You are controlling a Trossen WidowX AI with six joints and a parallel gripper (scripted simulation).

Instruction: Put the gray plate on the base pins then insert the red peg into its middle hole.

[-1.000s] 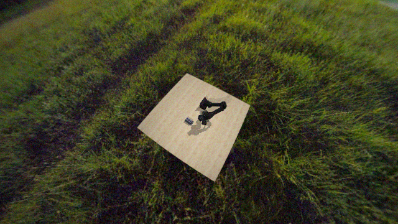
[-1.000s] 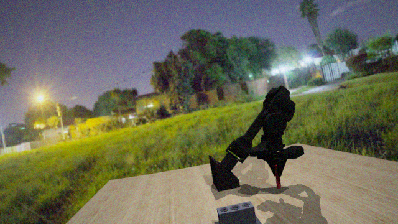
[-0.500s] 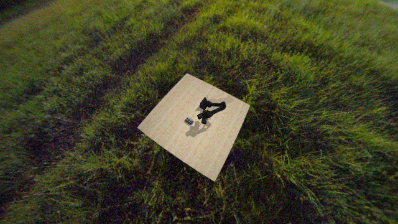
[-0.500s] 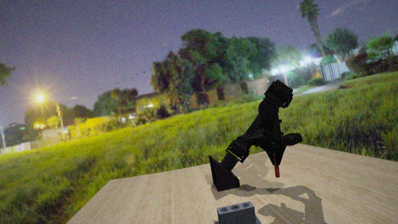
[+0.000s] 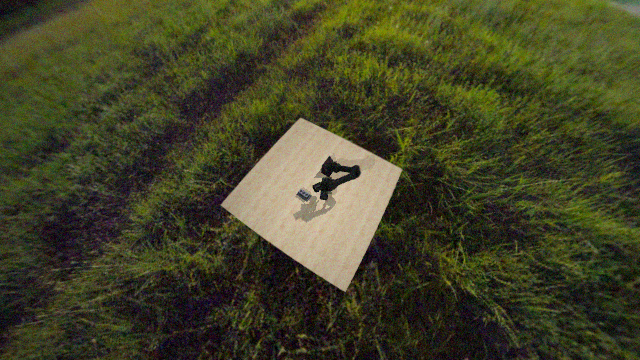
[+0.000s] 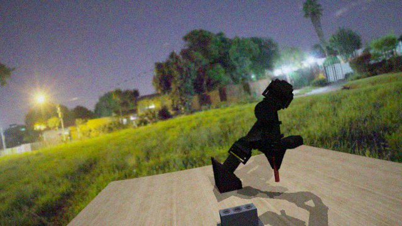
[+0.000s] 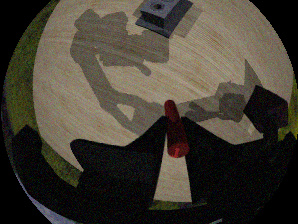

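My gripper tip is 60 mm short of the gray plate, 170 mm to the left of it and 70 mm above it. Round my gripper tip: red peg right at my gripper tip.
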